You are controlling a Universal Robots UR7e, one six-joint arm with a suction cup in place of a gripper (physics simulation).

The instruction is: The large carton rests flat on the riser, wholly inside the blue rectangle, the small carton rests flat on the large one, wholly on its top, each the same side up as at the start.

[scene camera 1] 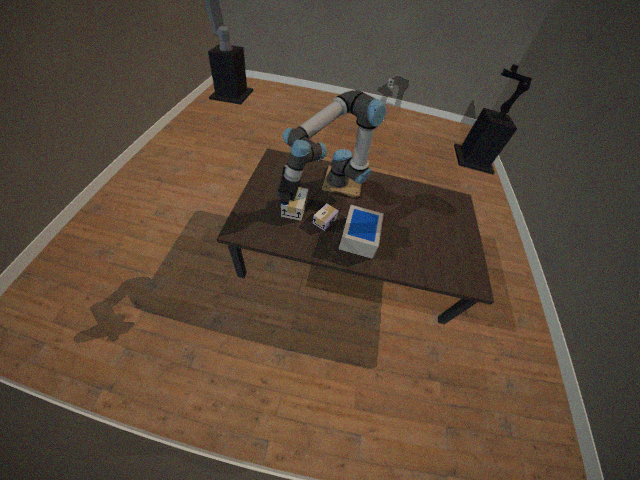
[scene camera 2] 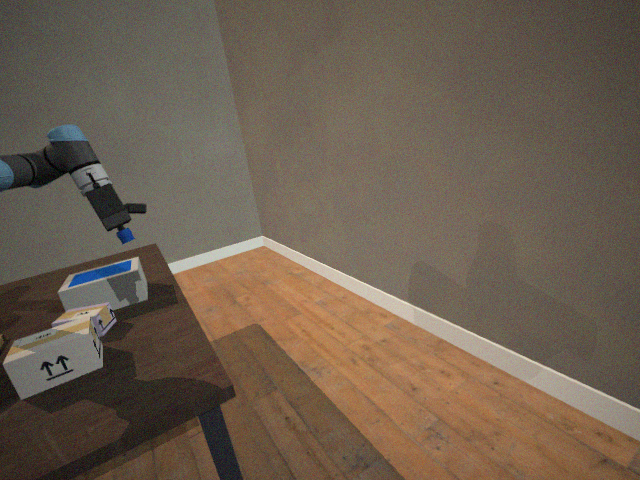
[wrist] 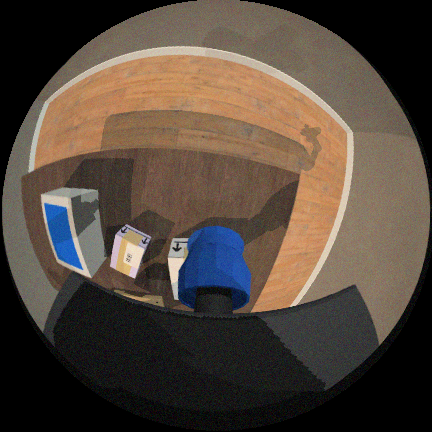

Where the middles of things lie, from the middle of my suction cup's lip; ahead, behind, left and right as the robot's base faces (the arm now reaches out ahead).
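The grey riser [scene camera 2: 123,283] lies 42 cm to the left of my suction cup, 13 cm behind it and 24 cm below it. There is also the small carton [scene camera 2: 102,315], which is 20 cm to the left of my suction cup, 19 cm behind it and 27 cm below it. As for the large carton [scene camera 2: 44,360], my suction cup is 24 cm past it and 25 cm above it.
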